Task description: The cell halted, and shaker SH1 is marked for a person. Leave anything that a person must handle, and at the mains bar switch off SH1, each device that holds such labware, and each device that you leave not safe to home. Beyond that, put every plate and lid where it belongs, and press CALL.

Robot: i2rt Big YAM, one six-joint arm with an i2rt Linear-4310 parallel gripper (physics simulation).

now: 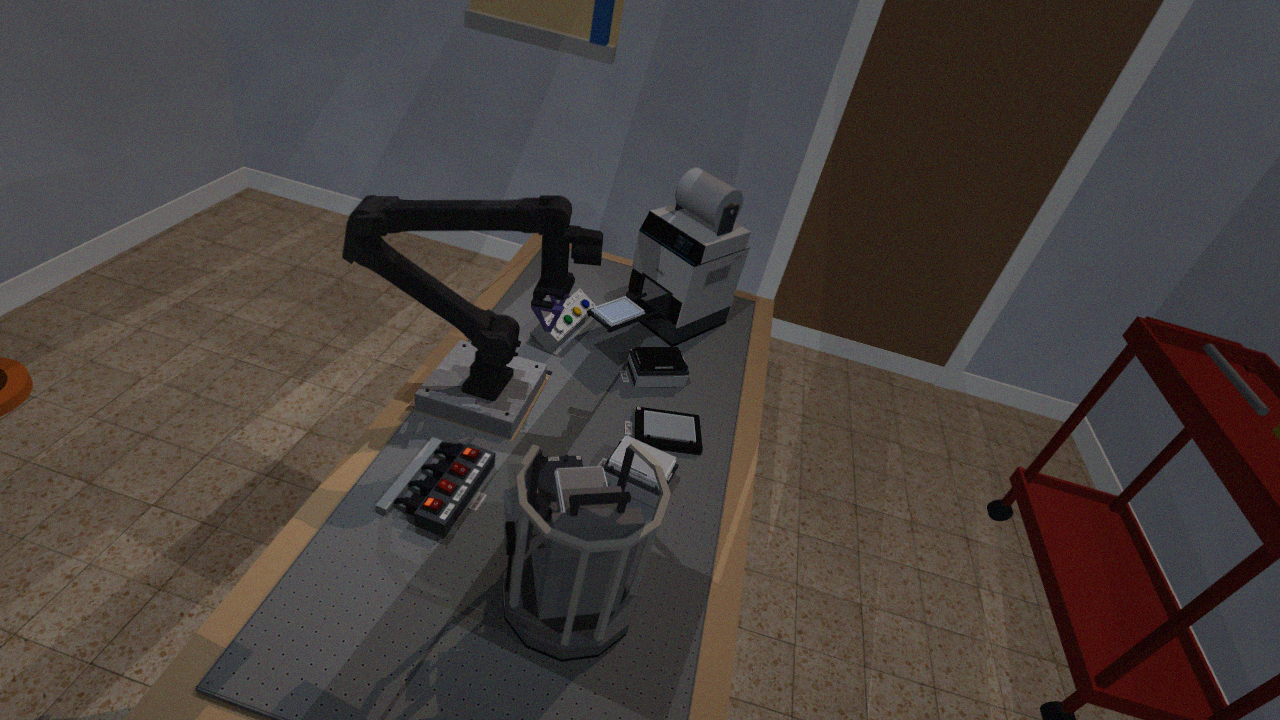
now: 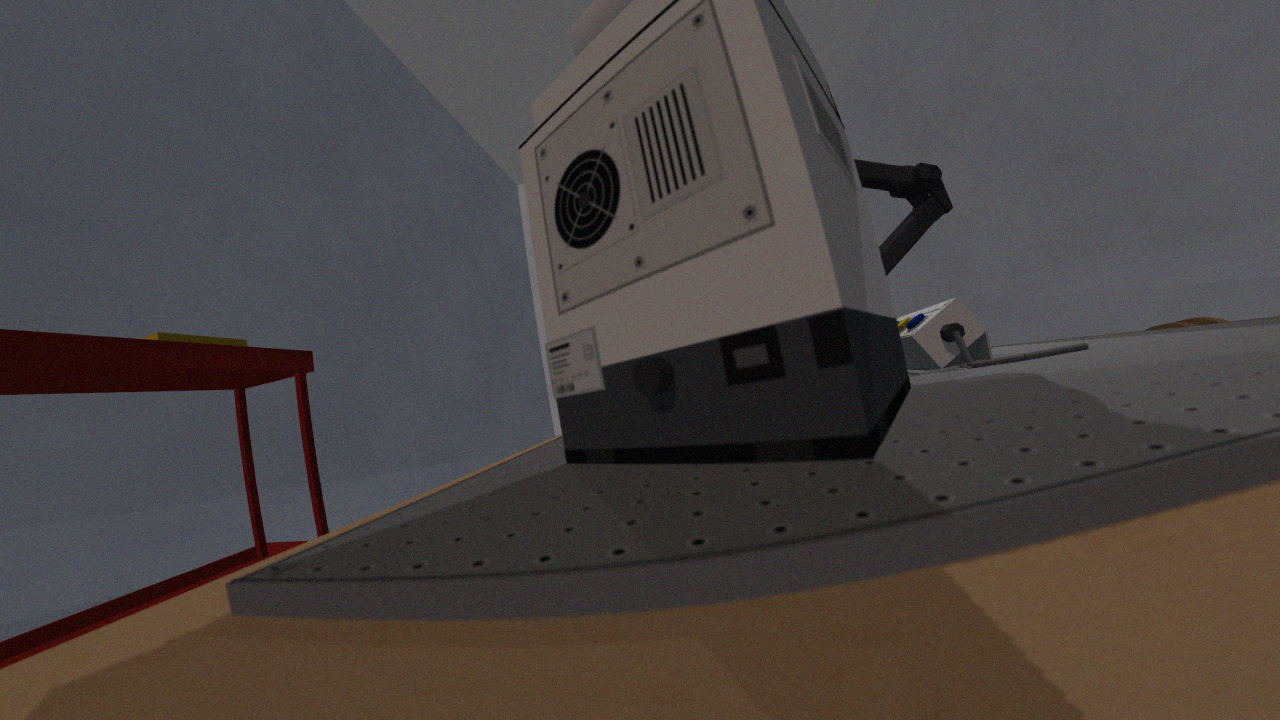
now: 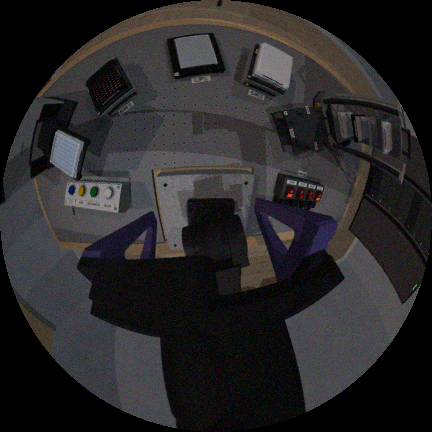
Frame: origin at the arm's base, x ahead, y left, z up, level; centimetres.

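Where they show: gripper, between the fingertips: (image 1: 552,320) (image 3: 204,209); arm's base, origin of its link: (image 1: 488,382) (image 3: 209,212).
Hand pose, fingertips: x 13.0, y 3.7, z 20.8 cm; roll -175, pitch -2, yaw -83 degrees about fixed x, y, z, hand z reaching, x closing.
Observation:
Each offset is from my fingertips to the centre of the thing.
My gripper (image 1: 547,313) (image 3: 204,209) is open and empty, in the air near the button box {dy +30.0, dx -5.2, dz -20.4 cm} (image 1: 563,320) (image 3: 107,202). The mains bar (image 1: 454,488) (image 3: 285,182) has its two outer rockers lit orange and its two middle ones dark red. A pale plate {dy +31.9, dx +9.1, dz -13.7 cm} (image 1: 619,310) (image 3: 68,152) lies on the tray out of the tall white machine {dy +54.0, dx +23.3, dz -1.8 cm} (image 1: 723,273) (image 2: 680,268). A black plate {dy +22.6, dx +24.2, dz -18.4 cm} (image 1: 658,358) (image 3: 110,85) sits on one device. A pale plate {dy +2.0, dx +32.1, dz -22.0 cm} (image 1: 669,426) (image 3: 195,51) lies in a black frame. A white piece {dy -16.1, dx +28.8, dz -17.1 cm} (image 1: 642,460) (image 3: 271,65), plate or lid, tops another device.
A barred round rack {dy -48.4, dx +23.6, dz -7.5 cm} (image 1: 581,595) (image 3: 362,102) with pale pieces inside stands at the near end. A dark low device {dy -29.2, dx +14.0, dz -20.8 cm} (image 3: 300,129) is beside it. The arm's base plate (image 1: 429,398) (image 3: 172,200) is between button box and mains bar. A red cart (image 1: 1154,358) (image 2: 152,362) stands off the table.

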